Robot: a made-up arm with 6 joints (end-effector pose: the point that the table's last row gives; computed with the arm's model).
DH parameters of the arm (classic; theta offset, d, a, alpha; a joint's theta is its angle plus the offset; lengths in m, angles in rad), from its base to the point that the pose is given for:
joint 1: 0 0.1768 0 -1.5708
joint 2: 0.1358 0 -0.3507 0
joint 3: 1.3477 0 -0.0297 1.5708
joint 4: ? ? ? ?
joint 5: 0 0 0 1.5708
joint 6: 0 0.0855 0 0
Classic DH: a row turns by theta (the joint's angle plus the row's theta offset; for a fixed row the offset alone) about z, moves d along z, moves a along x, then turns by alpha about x.
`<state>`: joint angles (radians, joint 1 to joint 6).
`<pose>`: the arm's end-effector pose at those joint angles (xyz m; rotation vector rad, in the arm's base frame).
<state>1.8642 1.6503 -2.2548 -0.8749 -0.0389 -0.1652</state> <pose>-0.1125 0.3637 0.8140 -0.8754 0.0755 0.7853</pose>
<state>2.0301 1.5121 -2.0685 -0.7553 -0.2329 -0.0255</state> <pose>-0.1617 0.2965 0.8145 -0.8259 -0.0212 1.2561</pose>
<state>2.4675 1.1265 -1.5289 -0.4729 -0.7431 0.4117</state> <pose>-0.1799 0.1100 0.7712 -0.6360 -0.2000 2.5130</pose>
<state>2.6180 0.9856 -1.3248 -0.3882 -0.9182 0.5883</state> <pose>-0.1552 0.0599 0.7383 -0.5465 -0.2475 2.9460</pose>
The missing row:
joint 4: 0 0.338 0 -1.5708
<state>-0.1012 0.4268 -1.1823 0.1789 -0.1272 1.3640</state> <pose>-0.0454 0.0027 0.7064 0.4966 0.4296 1.3864</pose>
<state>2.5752 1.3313 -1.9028 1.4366 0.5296 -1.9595</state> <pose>-0.2547 0.1113 0.7966 -1.1990 -0.5792 2.0455</pose>
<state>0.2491 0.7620 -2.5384 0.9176 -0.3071 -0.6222</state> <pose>-0.3663 -0.1144 0.8396 0.2353 -0.4903 0.5671</pose>
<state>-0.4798 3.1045 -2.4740 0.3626 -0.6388 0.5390</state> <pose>0.6455 -0.3563 -0.0017 1.0518 1.0831 0.1243</pose>
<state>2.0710 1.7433 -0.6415 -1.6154 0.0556 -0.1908</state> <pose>-0.1663 0.3141 0.1672 -2.4153 -0.9088 0.0266</pose>
